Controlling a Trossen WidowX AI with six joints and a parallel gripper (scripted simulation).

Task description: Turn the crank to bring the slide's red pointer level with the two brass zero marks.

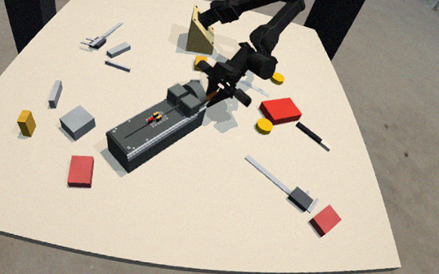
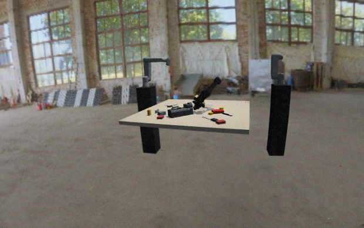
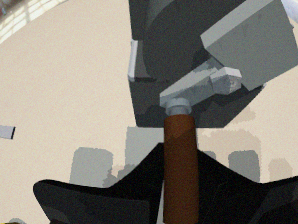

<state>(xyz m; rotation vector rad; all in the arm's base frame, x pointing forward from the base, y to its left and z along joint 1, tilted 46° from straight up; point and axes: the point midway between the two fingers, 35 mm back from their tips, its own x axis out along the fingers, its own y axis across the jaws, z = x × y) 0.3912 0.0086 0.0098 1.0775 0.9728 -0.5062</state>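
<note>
Right now my gripper tip is 4 cm below the crank. From my gripper tip the other things lie so: brown handle 1 cm behind, 1 cm to the left, 3 cm above; then grey bar 16 cm behind, 18 cm to the left, 4 cm below; then red pointer 11 cm ahead, 15 cm to the right, 4 cm above.
</note>
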